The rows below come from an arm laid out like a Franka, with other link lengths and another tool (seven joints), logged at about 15 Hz.
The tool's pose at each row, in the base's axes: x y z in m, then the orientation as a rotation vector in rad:
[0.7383, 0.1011, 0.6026, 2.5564, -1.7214, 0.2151]
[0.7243, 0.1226, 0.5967, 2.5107, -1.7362, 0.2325]
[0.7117, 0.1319, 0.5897, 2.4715, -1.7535, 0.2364]
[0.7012, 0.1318, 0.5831, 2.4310, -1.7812, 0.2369]
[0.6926, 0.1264, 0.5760, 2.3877, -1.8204, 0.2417]
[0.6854, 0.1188, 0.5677, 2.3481, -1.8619, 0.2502]
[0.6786, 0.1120, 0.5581, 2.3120, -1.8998, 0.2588]
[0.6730, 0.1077, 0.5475, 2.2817, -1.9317, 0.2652]
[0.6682, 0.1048, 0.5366, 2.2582, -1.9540, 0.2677]
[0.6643, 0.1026, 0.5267, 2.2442, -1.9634, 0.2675]
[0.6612, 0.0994, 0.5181, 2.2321, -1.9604, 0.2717]
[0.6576, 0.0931, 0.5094, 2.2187, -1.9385, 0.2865]
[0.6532, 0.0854, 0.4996, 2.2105, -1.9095, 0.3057]
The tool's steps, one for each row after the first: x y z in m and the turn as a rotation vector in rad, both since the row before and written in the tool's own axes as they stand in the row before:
[-0.0258, 0.0050, 0.0020, -0.0179, 0.0266, 0.0230]
[-0.0141, 0.0086, 0.0045, -0.0179, 0.0156, 0.0224]
[-0.0045, 0.0100, 0.0058, -0.0156, 0.0106, 0.0290]
[0.0011, 0.0098, 0.0075, -0.0102, 0.0094, 0.0371]
[0.0036, 0.0089, 0.0093, -0.0044, 0.0077, 0.0376]
[0.0029, 0.0081, 0.0105, -0.0028, 0.0068, 0.0345]
[0.0007, 0.0064, 0.0110, -0.0022, 0.0049, 0.0291]
[-0.0004, 0.0053, 0.0111, -0.0036, 0.0035, 0.0211]
[-0.0007, 0.0043, 0.0100, -0.0045, 0.0030, 0.0104]
[0.0007, 0.0036, 0.0090, -0.0062, 0.0096, 0.0031]
[0.0035, 0.0044, 0.0098, -0.0092, 0.0237, -0.0063]
[0.0042, 0.0053, 0.0114, -0.0064, 0.0263, -0.0120]

